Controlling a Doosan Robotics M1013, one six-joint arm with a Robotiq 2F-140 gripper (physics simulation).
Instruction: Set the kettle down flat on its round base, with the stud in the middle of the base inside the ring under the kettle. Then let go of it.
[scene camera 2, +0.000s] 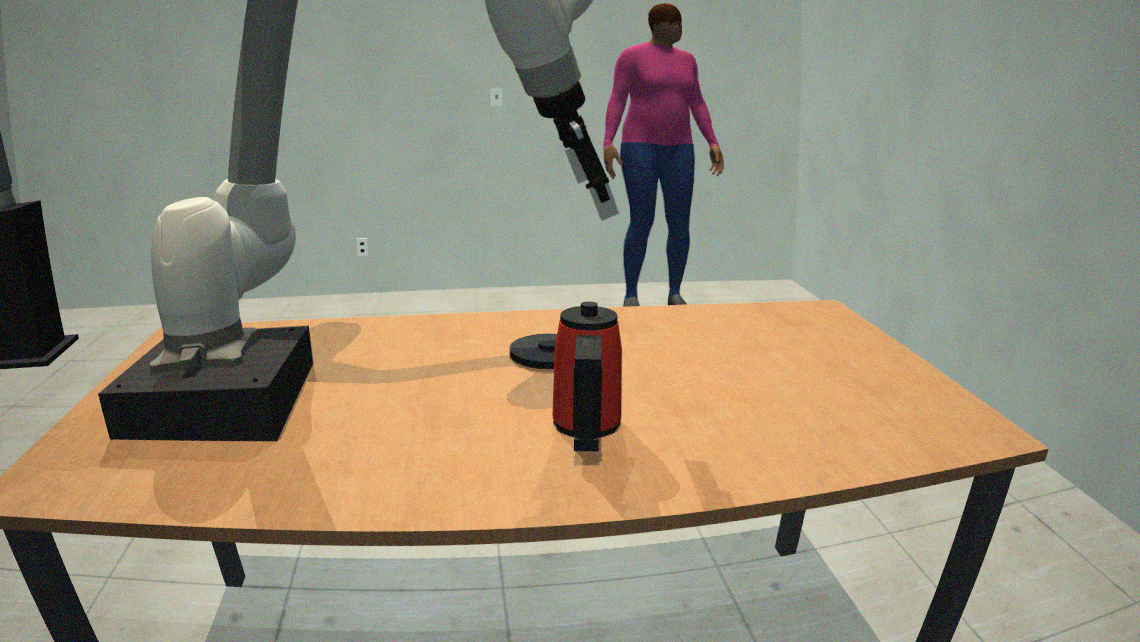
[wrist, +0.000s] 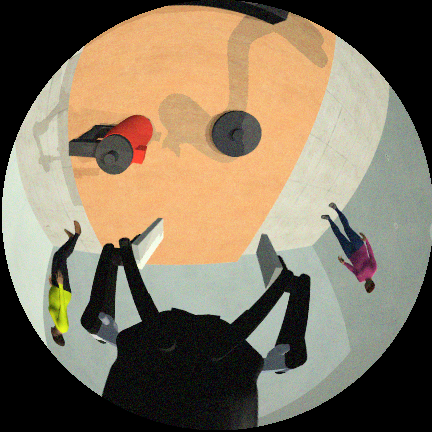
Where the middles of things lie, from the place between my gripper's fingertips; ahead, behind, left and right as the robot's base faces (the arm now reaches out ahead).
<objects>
I see the round black base (scene camera 2: 537, 351) 50 mm behind my hand, 130 mm to the left of it and 310 mm below it.
</objects>
